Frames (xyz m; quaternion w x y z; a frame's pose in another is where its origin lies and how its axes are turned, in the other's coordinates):
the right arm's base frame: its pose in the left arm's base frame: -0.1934 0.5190 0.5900 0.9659 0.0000 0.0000 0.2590
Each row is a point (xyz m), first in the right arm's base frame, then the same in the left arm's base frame.
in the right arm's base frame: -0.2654 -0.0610 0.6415
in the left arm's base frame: -0.3927 0.3334 1.2315
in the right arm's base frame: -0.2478 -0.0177 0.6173
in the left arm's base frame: -0.3991 0.3797 1.2073
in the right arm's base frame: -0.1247 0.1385 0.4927
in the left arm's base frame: -0.3707 0.5765 1.0827
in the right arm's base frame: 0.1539 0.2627 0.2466
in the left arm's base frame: -0.1916 0.8235 0.8366
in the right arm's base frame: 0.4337 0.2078 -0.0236
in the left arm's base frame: 0.0782 0.9159 0.5664
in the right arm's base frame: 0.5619 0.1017 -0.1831
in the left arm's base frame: 0.2422 0.8882 0.4069
